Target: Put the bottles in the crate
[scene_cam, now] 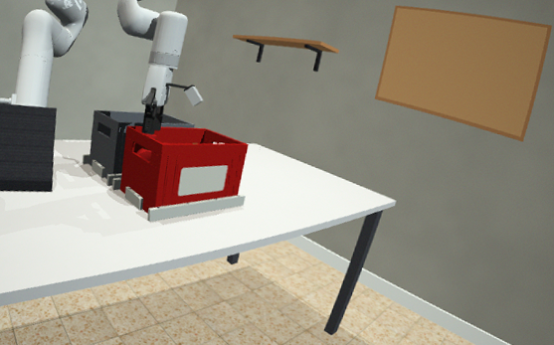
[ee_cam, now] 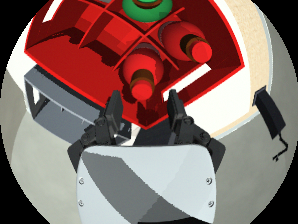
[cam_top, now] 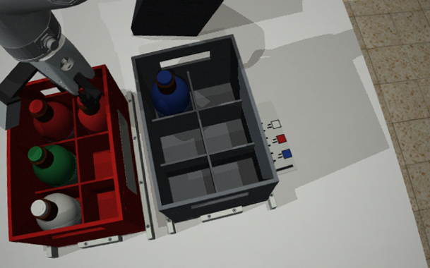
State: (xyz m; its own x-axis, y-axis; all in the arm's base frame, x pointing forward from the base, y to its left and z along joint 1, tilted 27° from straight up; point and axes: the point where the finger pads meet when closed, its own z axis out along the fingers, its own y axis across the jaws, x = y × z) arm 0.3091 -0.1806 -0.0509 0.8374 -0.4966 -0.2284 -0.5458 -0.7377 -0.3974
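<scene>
Now: hand 2 cm short of the red-label bottle, 9 cm to the left of it and 10 cm above it. The rest, counted from my hand: white-label bottle (19 cm ahead, 5 cm to the right, 10 cm below); then blue bottle (4 cm behind, 14 cm to the left, 10 cm below); then green bottle (10 cm ahead, 7 cm to the right, 10 cm below).
</scene>
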